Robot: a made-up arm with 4 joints.
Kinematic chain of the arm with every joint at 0, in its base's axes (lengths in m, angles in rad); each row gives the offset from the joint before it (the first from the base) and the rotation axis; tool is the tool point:
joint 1: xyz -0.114 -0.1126 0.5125 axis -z
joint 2: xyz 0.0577 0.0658 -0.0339 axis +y
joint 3: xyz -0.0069 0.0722 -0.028 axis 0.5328 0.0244 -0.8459
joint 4: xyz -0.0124 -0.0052 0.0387 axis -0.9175 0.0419 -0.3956
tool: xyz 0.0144 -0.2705 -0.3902
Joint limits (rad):
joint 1: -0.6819..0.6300
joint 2: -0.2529..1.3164
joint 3: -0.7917..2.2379
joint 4: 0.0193..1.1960
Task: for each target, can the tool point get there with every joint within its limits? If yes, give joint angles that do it. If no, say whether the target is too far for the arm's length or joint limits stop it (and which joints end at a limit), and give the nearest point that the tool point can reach.
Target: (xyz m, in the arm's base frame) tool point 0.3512 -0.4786 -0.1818
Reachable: no: too far | nearest point 0.0917 -0.2744 0.1630 | short by 0.477 m
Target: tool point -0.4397 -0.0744 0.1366
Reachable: yes | joints -0.3579 0.0662 1.2162 0.4945
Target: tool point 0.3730 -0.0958 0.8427
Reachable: no: joint limits stop it (at a limit: joint 1, joint 3, joint 4) | nearest point 0.2298 -0.1624 0.6743 | short by 0.231 m
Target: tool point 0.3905 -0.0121 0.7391
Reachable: no: joint limits stop it (at a limit: joint 1, joint 3, joint 4) | nearest point 0.2634 -0.1351 0.6236 | short by 0.211 m
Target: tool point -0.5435 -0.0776 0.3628
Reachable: yes | joints -0.2477 0.9054 1.0604 0.1489
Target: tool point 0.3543 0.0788 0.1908
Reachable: no: joint limits stop it (at a limit: joint 1, joint 2, joint 3, joint 4) | nearest point 0.3104 0.1591 0.1767 | short by 0.093 m
